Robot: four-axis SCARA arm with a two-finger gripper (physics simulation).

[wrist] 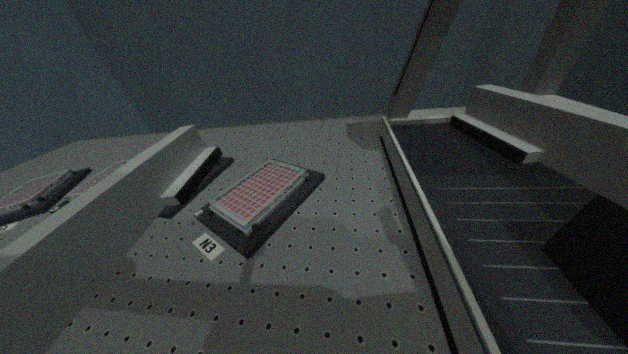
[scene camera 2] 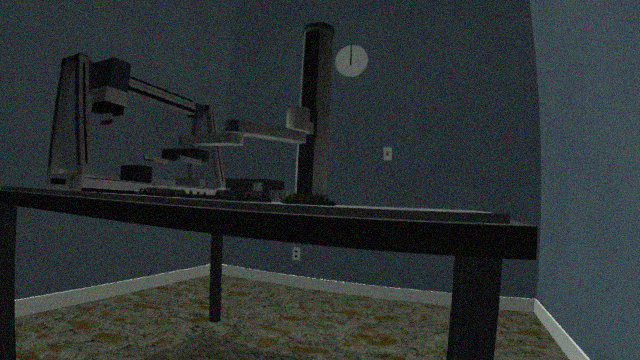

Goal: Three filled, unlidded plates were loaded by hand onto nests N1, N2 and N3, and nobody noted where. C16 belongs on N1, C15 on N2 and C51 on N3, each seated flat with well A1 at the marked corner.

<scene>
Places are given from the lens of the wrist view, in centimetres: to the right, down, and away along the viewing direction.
dark out nest [wrist: 169, 212]: -22, 5, 26
dark nest N3 [wrist: 247, 246]: -7, 8, 20
The marked spots on the dark nest N3 and the dark out nest are 16 cm apart.
</scene>
